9 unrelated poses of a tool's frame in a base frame.
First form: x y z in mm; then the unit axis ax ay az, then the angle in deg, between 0 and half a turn.
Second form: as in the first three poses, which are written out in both.
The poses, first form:
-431, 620, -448, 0.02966, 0.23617, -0.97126, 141.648
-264, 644, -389, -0.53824, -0.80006, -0.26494, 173.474
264, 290, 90, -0.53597, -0.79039, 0.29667, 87.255
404, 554, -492, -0.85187, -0.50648, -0.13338, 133.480
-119, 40, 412, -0.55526, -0.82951, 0.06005, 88.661
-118, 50, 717, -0.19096, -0.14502, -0.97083, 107.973
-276, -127, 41, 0.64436, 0.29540, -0.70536, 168.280
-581, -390, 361, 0.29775, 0.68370, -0.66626, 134.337
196, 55, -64, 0.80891, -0.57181, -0.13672, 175.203
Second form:
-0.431, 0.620, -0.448, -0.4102, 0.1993, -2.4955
-0.264, 0.644, -0.389, 2.7411, -0.3846, 2.0362
0.264, 0.290, 0.090, -1.3989, -0.6920, 1.1402
0.404, 0.554, -0.492, -2.4879, -0.5936, 0.8662
-0.119, 0.040, 0.412, -1.5263, -0.9218, 1.0040
-0.118, 0.050, 0.717, 0.0028, -0.3904, -1.8568
-0.276, -0.127, 0.041, -1.5511, 1.2854, 2.1640
-0.581, -0.390, 0.361, -1.4726, 0.9720, -2.9076
0.196, 0.055, -0.064, 2.9124, 0.1739, -1.2507

